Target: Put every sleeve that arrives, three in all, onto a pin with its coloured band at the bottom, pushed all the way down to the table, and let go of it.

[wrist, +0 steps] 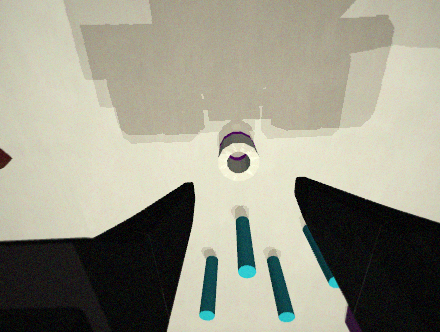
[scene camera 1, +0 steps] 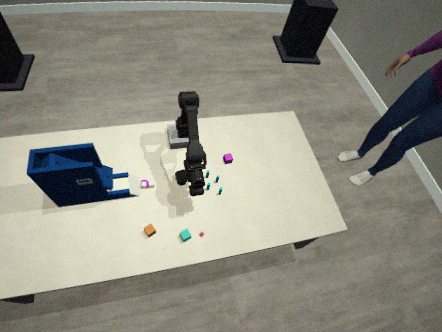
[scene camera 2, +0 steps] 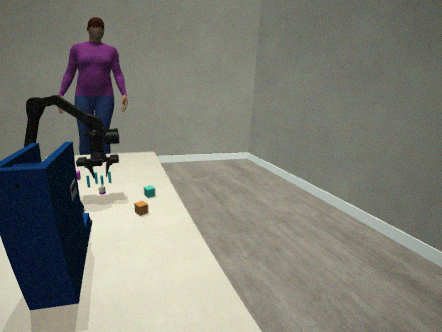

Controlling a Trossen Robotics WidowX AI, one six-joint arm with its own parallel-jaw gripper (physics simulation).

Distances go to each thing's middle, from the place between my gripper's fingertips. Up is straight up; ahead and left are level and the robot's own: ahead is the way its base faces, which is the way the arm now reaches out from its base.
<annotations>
Right now my hand is 30 mm past the blue feeder (scene camera 2: 51, 244), 450 mm to the left of it and 80 mm below it.
</annotations>
